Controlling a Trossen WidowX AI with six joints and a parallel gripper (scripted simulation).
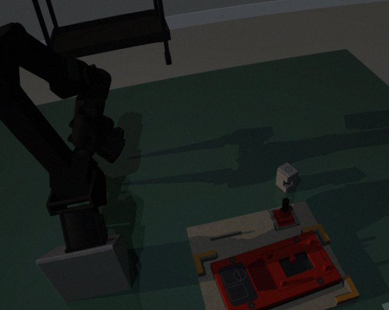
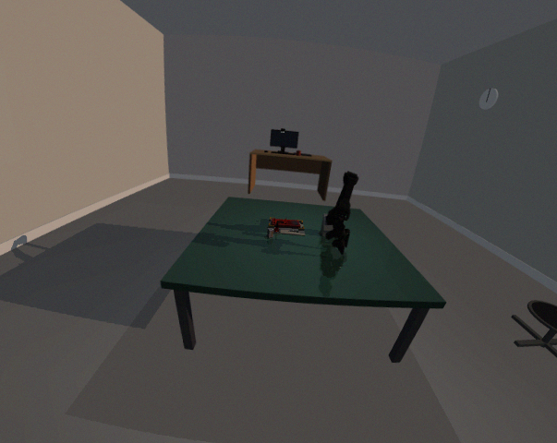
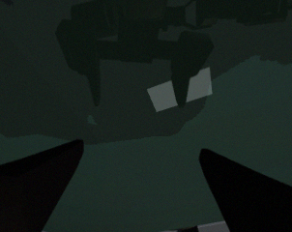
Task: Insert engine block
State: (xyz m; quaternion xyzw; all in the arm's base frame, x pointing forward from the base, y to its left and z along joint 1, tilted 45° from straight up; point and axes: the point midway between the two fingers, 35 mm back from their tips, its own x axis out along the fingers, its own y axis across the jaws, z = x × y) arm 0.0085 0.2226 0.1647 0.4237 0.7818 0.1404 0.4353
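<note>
Now: the engine block 420 mm ahead of my gripper tip and 210 mm to the right of it. Round my gripper tip: grey holder: 370 mm ahead, 280 mm to the right, 10 mm above.
</note>
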